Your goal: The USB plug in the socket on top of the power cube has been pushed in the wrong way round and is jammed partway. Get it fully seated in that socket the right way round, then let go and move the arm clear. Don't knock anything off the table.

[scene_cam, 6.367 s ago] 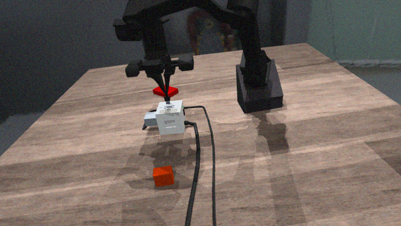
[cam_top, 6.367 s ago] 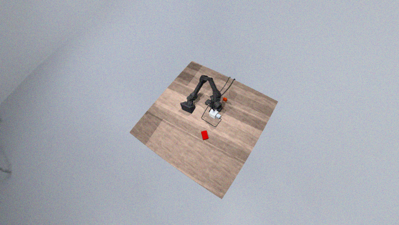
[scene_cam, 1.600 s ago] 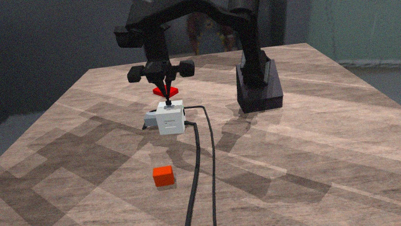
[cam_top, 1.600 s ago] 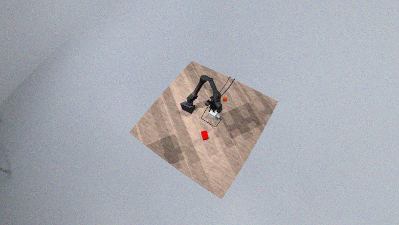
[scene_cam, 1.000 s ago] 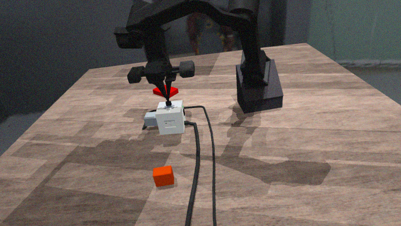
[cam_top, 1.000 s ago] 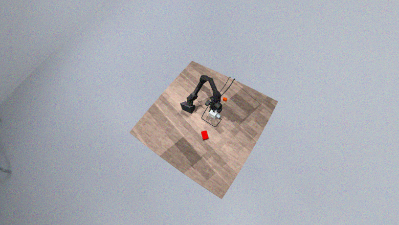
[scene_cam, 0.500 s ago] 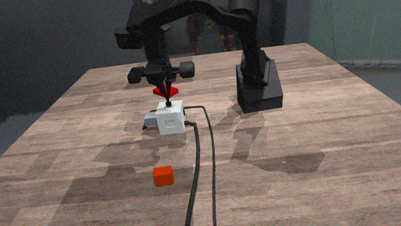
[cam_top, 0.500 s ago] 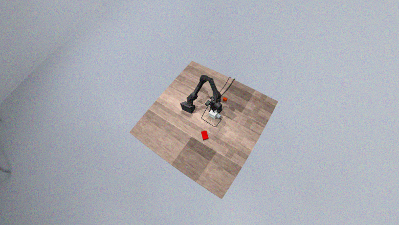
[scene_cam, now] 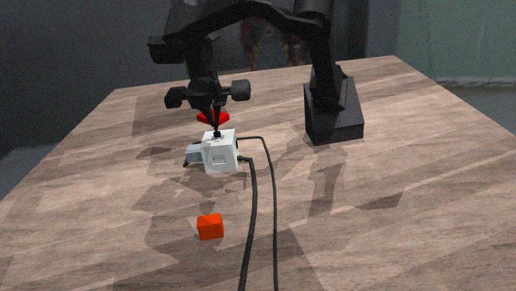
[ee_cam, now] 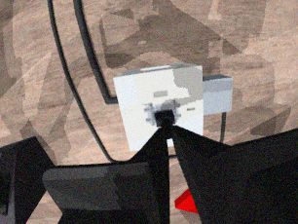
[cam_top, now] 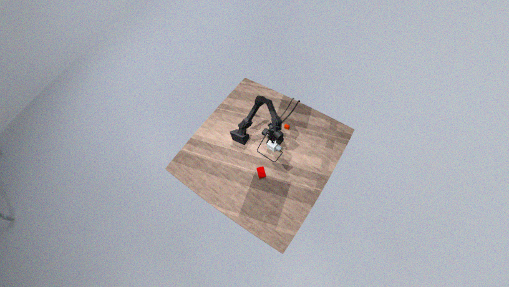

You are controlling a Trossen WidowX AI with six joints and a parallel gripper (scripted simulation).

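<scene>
Now: the black USB plug 2 cm below my gripper tip. Also, from my gripper tip: red flat block (26 cm to the right, 10 cm below, 5 cm ahead); then orange block (24 cm to the left, 9 cm below).
</scene>
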